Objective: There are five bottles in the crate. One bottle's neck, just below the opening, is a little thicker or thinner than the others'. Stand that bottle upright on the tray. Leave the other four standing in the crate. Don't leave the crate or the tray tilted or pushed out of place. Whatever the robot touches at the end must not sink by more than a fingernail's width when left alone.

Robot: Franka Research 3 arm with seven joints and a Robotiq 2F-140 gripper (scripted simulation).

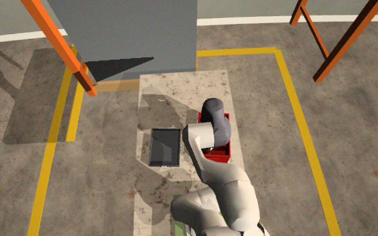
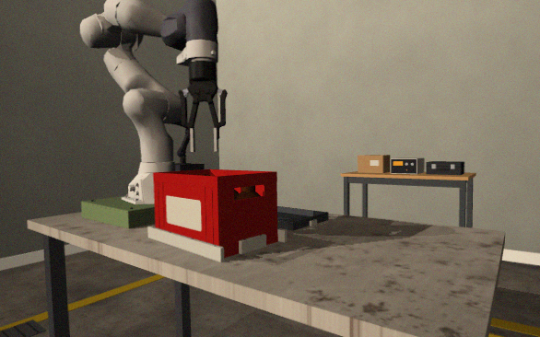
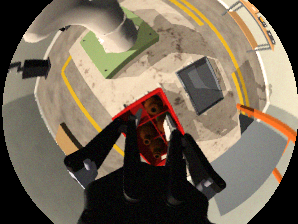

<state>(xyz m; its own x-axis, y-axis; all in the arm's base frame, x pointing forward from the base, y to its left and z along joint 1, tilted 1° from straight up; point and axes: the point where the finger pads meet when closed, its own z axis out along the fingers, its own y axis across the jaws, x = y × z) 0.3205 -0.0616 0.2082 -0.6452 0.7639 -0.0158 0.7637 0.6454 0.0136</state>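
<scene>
Now: the red crate 17 cm below my hand, 9 cm ahead of it and 5 cm to the right of it. The rest, counted from my hand: dark tray 25 cm to the left, 25 cm below, 7 cm ahead; brown bottle 17 cm below, 9 cm to the right, 8 cm ahead.
</scene>
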